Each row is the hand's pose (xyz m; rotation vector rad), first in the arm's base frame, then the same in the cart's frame.
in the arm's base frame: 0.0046 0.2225 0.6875 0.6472 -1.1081 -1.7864
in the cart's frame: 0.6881 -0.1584 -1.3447 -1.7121 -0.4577 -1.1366
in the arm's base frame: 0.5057 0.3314 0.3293 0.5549 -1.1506 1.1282
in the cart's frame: 0.1880 -0.4877 -1.5255 0.2846 0.8390 0.1820
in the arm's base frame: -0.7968 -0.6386 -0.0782 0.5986 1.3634 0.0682
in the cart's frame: 0.5660 -0.0679 0.0507 -0.0328 -2.4869 1.8263
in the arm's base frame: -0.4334 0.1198 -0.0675 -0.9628 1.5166 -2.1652
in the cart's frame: 0.1865 0.1159 -0.6771 1.5711 -0.3695 0.7519
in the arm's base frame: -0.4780 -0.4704 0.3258 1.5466 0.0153 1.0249
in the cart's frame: 0.7676 -0.2109 -0.4310 0.9782 1.1128 -1.0208
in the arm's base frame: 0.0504 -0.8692 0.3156 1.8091 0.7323 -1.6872
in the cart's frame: 0.7571 -0.8728 -0.4408 -0.6648 -0.1398 -2.9994
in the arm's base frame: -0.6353 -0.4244 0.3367 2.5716 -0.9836 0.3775
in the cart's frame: 0.8050 -0.0588 -0.3816 0.8391 -0.3826 -1.2104
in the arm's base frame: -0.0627 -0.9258 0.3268 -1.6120 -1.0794 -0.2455
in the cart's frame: 0.8206 -0.8189 -0.3450 -1.8527 0.8638 1.3786
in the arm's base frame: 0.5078 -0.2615 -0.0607 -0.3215 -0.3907 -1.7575
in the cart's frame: 0.0663 -0.8594 -0.9334 -2.5782 0.3818 -0.8892
